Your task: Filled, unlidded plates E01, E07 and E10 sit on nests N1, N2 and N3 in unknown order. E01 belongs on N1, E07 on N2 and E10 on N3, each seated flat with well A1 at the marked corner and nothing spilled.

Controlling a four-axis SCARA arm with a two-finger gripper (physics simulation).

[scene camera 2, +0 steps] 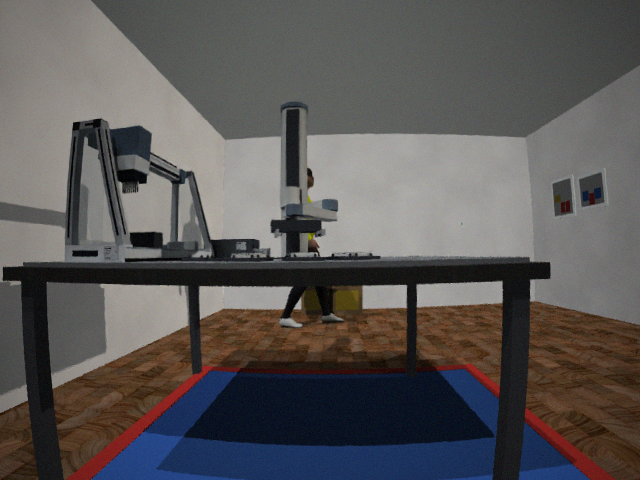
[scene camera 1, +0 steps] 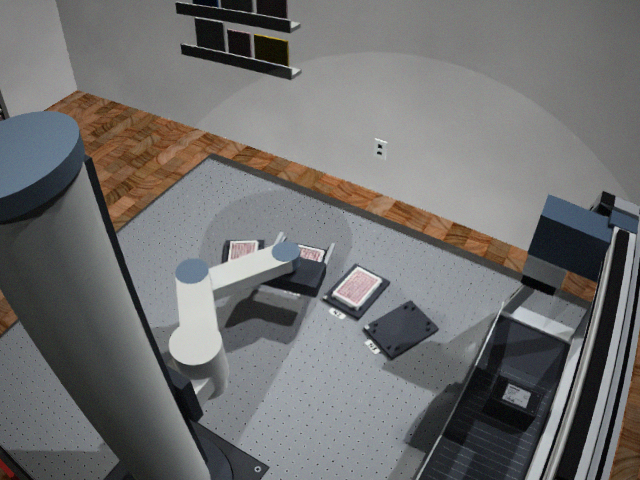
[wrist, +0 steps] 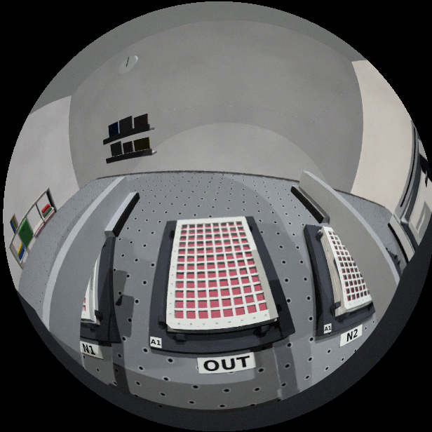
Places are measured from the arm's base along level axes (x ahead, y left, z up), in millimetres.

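Pixels of known places: gripper, fingertip midpoint: point(scene camera 2: 301, 231) point(scene camera 1: 307, 240).
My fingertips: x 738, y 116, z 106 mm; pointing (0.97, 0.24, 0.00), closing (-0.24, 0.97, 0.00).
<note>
Ahead of a thing's pixels: the offset from my fingertips to its top centre. "*": to the spot under its first point.
My gripper point(scene camera 1: 306, 245) point(scene camera 2: 299, 234) point(wrist: 217, 178) is open and empty, above the OUT nest point(wrist: 283, 312). A white plate with red-filled wells {23 mm back, 1 mm right, 67 mm down} point(scene camera 1: 312, 253) point(wrist: 217, 272) sits there between and below the fingers. A second filled plate {96 mm back, 167 mm left, 67 mm down} point(scene camera 1: 242, 250) point(wrist: 90, 300) is on the N1 nest point(wrist: 106, 310), left of the gripper. A third filled plate {25 mm back, 177 mm right, 67 mm down} point(scene camera 1: 358, 286) point(wrist: 350, 270) is on the N2 nest {* 92 mm back, 211 mm right, 77 mm down} point(scene camera 1: 356, 311) point(wrist: 318, 290), to the right. A bare dark nest {82 mm back, 344 mm right, 71 mm down} point(scene camera 1: 400, 329) lies right of N2; its label is blurred. Plate names are unreadable. The arm partly hides the OUT plate in scene camera 1.
A gantry point(scene camera 1: 599, 330) point(scene camera 2: 111, 186) with a blue-grey head point(scene camera 1: 568, 232) point(scene camera 2: 131, 149) stands beyond the bare nest, beside a dark deck point(scene camera 1: 537, 341) holding a black box {* 233 mm back, 685 mm right, 26 mm up} point(scene camera 1: 511, 403). A person point(scene camera 2: 310, 201) is behind the table point(scene camera 2: 279, 274).
</note>
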